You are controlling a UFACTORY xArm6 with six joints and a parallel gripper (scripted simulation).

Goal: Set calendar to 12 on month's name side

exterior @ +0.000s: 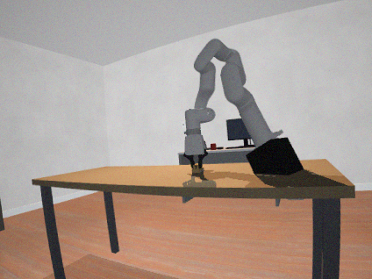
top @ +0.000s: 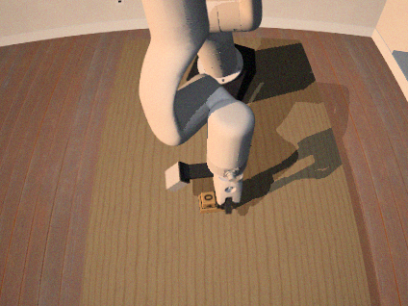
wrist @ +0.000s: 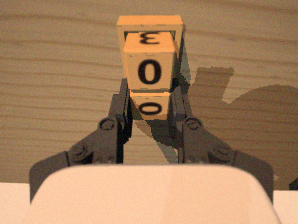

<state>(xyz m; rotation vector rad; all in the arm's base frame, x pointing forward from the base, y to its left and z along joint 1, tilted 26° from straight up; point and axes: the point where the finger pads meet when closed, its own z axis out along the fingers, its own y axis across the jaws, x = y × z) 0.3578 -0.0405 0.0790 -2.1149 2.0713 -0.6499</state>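
Now: the tray 20 mm to the right of my hand and 30 mm below it. The rest, counted from my hand: number cube: 30 mm to the right, 20 mm below.
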